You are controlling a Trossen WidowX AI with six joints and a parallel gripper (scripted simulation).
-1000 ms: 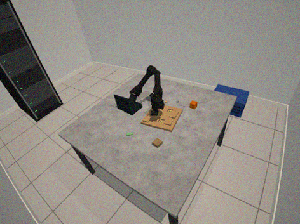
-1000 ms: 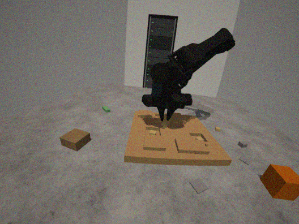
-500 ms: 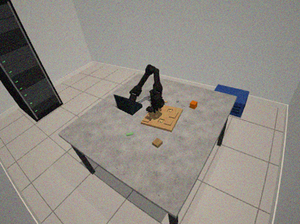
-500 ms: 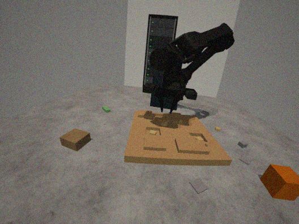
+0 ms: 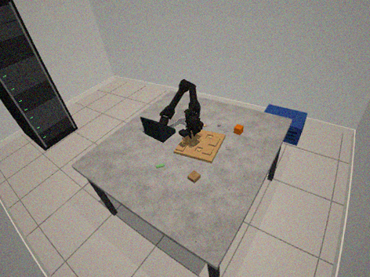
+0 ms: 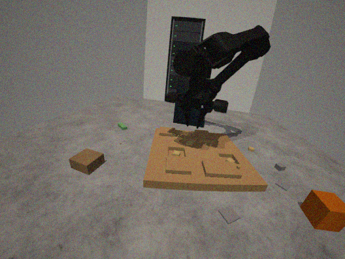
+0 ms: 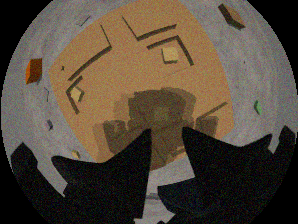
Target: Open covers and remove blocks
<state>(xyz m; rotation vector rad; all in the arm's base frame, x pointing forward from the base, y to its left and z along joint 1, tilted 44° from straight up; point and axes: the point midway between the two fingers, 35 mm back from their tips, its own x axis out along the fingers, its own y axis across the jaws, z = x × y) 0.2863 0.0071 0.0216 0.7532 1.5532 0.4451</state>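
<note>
The tan puzzle board lies 6 cm below my gripper tip, 5 cm ahead of it and 1 cm to the left of it. Also, from my gripper tip: small green piece: 30 cm to the right, 7 cm below, 7 cm behind; then orange cube: 31 cm to the left, 21 cm ahead, 5 cm below; then brown block: 25 cm to the right, 20 cm ahead, 6 cm below.
</note>
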